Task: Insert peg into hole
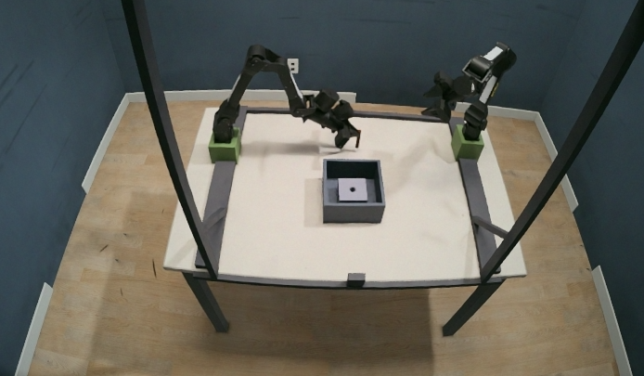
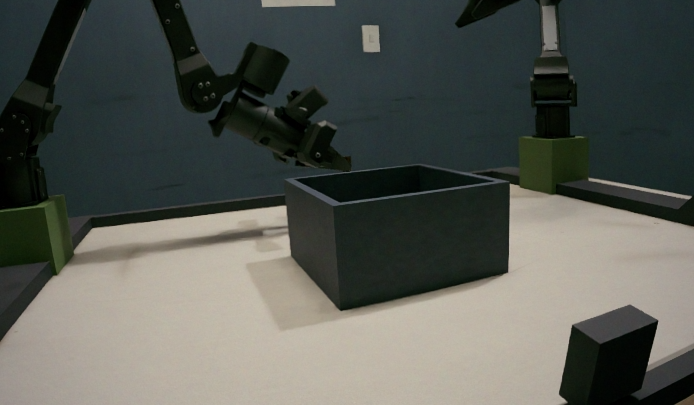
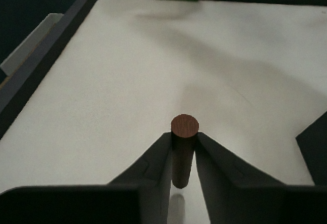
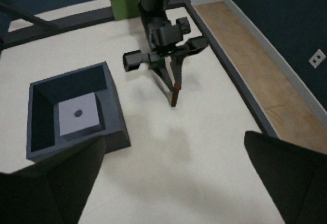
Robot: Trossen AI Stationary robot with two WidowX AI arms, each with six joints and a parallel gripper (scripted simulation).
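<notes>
Now: left hand 23 cm past the grey plate, 6 cm above it and 1 cm to the right of it. From my left hand the other things lie so: brown peg (4 cm below, 3 cm to the right); box (23 cm behind, 8 cm below, 2 cm to the left).
</notes>
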